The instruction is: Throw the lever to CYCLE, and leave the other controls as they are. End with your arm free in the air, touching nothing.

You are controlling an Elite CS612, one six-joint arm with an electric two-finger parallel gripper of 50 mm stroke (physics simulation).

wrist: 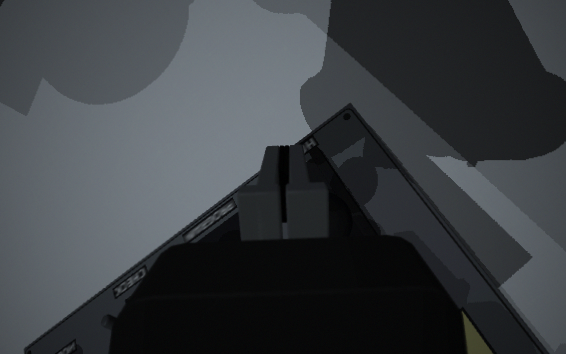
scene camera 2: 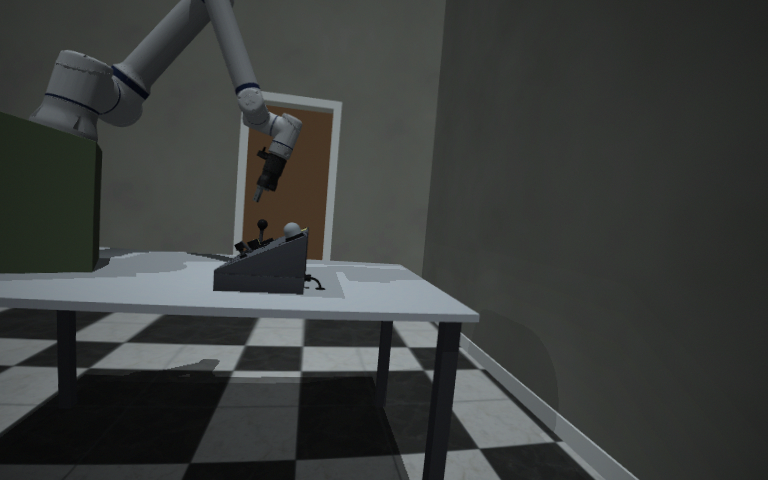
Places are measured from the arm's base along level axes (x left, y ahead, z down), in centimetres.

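Pixels of known places: gripper, between the fingertips: (wrist: 285, 169) (scene camera 2: 255, 201); arm's base, origin of its link: (scene camera 2: 62, 136).
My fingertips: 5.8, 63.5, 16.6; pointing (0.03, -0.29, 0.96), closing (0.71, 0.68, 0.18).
For each thing: its top centre in the pictures, then the offset to it from my fingertips, as dx, dy, dz. "pt": a spot on its surface instead. Level surfaces: height alone.
- black ball knob, a spot on its surface: (scene camera 2: 262, 224) pt -4.1, +3.1, +8.9
- dark console, centre of its top: (scene camera 2: 273, 218) -20.9, +5.9, +5.8
- label, a spot on its surface: (wrist: 310, 144) pt +0.3, -2.4, +20.1
- pale round knob, a spot on its surface: (scene camera 2: 292, 229) pt -43.5, +10.2, +7.8
- Labels PROGRAM, centre of its top: (wrist: 207, 222) -13.0, -4.6, +19.8
- CHECK, centre of its top: (wrist: 128, 283) -24.8, -6.5, +19.7
- small toggle, centre of its top: (wrist: 111, 336) -25.5, -2.8, +13.7
- cable, a spot on its surface: (scene camera 2: 318, 282) pt -40.5, +19.8, +24.5
- table, height of its surface: dz +26.6
The lever, with a black ball knob (scene camera 2: 262, 224), stands up from the sloped face of the dark console (scene camera 2: 257, 283) (wrist: 430, 230). In the wrist view the knob (wrist: 342, 215) is a dark round shape mostly hidden behind the fingers, beside the lever slot. The end of the HOLD label (wrist: 310, 144) shows at the slot's upper end; the CYCLE label is hidden, so I cannot tell the lever's exact setting. My gripper (scene camera 2: 257, 200) (wrist: 285, 169) is shut and empty, in the air above the knob, with a gap between them in the scene view.
A pale round knob (scene camera 2: 292, 229) sits at the console's high end. Labels PROGRAM (wrist: 210, 219) and CHECK (wrist: 130, 282) and a small toggle (wrist: 107, 321) lie along its other side. A cable (scene camera 2: 318, 282) leaves the back. The console stands on the table (scene camera 2: 390, 302); a green block (scene camera 2: 48, 198) carries the arm.
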